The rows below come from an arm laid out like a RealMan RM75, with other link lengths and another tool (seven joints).
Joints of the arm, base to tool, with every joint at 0 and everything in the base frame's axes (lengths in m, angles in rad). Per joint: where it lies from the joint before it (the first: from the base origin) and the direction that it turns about. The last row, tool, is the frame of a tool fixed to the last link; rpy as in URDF.
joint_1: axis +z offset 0 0 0.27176
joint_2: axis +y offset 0 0 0
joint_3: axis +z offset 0 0 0.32
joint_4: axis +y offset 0 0 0
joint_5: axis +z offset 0 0 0.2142
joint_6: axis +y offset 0 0 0
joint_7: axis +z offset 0 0 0.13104
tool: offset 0.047 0.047 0.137 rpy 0.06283 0 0.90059
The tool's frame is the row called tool.
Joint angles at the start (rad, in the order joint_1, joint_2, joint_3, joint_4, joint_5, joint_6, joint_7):
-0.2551 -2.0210 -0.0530 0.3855 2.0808 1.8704 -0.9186
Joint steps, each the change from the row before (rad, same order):
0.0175 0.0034 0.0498 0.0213 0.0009 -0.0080 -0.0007
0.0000 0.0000 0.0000 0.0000 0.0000 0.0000 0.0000
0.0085 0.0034 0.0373 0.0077 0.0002 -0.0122 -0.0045
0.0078 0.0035 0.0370 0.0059 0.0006 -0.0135 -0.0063
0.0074 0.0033 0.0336 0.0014 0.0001 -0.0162 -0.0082
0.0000 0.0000 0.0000 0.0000 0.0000 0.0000 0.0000
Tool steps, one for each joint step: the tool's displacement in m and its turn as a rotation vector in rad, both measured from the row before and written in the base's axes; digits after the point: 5 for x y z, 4 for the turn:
-0.00621 -0.00740 -0.00769 -0.0385 0.0384 0.0038
0.00000 0.00000 0.00000 0.0000 0.0000 0.0000
-0.00391 -0.00333 -0.00609 -0.0314 0.0213 0.0050
-0.00392 -0.00313 -0.00616 -0.0325 0.0192 0.0063
-0.00414 -0.00249 -0.00592 -0.0305 0.0141 0.0109
0.00000 0.00000 0.00000 0.0000 0.0000 0.0000

